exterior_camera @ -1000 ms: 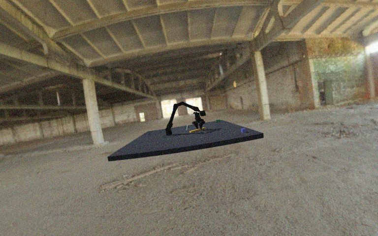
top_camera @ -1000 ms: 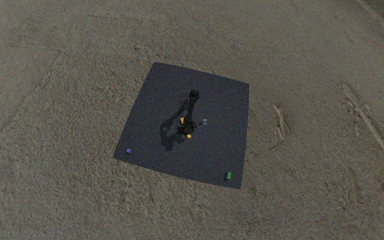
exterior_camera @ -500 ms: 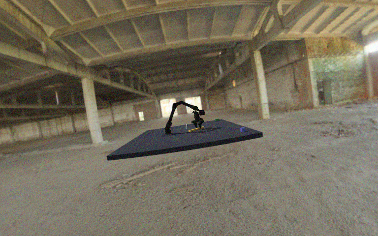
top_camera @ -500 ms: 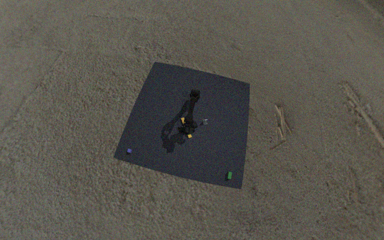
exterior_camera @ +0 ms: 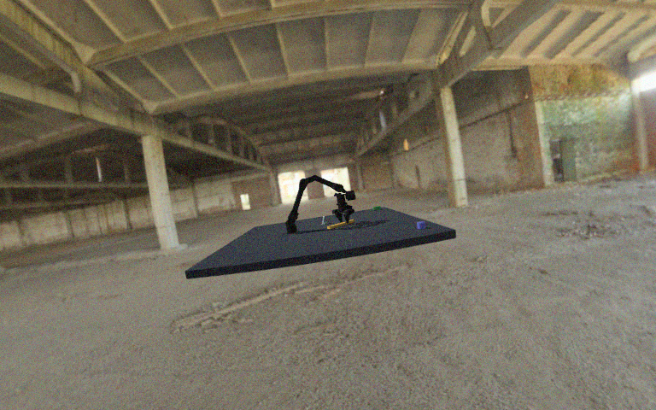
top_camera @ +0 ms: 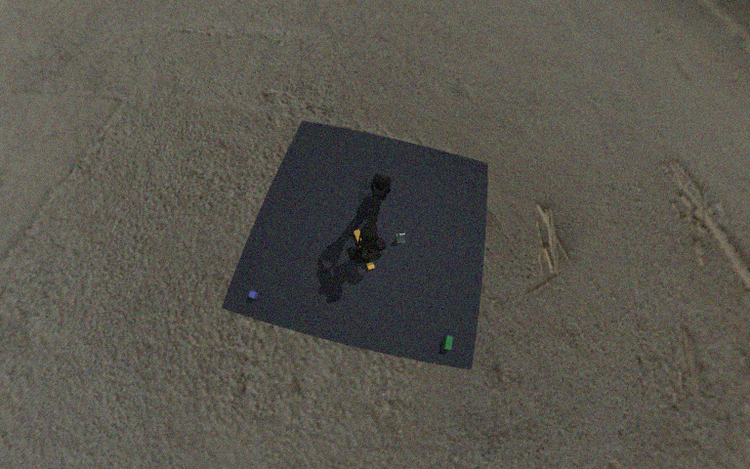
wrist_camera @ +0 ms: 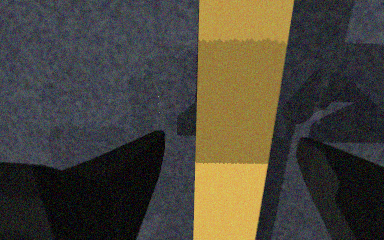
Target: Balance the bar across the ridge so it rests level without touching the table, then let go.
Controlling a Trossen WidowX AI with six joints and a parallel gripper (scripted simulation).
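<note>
My gripper tip is now 2 cm to the left of the yellow bar and 2 cm past it. Also, from my gripper tip: small purple block: 50 cm to the right, 36 cm ahead, 1 cm above; then small green block: 50 cm to the left, 36 cm ahead, 1 cm above.
</note>
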